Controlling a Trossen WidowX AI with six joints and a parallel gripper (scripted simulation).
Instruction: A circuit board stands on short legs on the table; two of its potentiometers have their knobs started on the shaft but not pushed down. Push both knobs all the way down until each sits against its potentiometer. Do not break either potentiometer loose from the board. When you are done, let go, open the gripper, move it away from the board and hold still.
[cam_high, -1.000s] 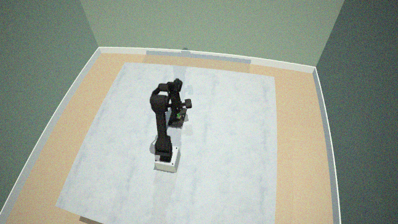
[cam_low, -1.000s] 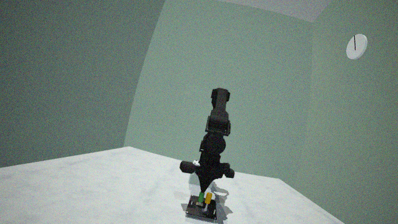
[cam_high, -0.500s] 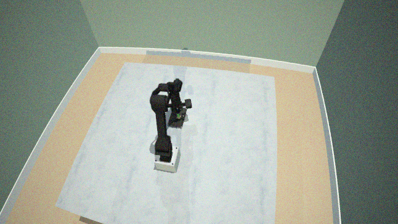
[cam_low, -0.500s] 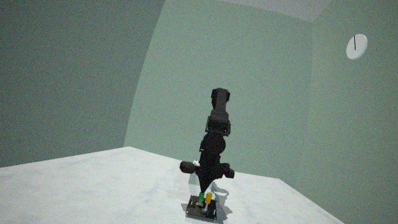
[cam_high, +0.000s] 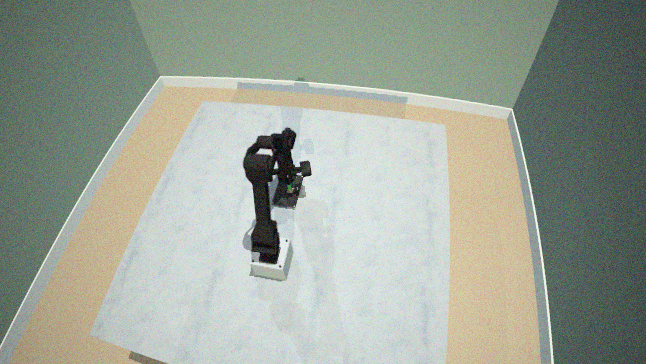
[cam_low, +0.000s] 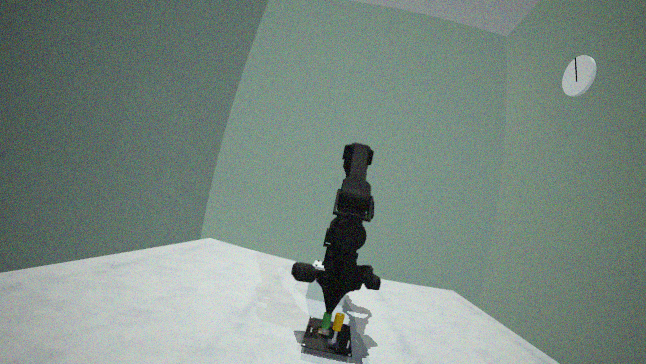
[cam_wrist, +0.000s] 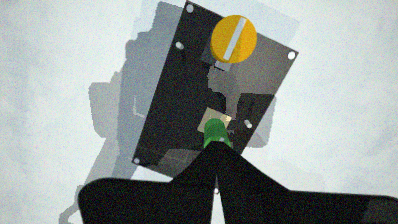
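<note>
The green knob lies 10 mm below my gripper tip. From my gripper tip the other things lie so: yellow knob 60 mm ahead, 20 mm to the left, 10 mm above.
</note>
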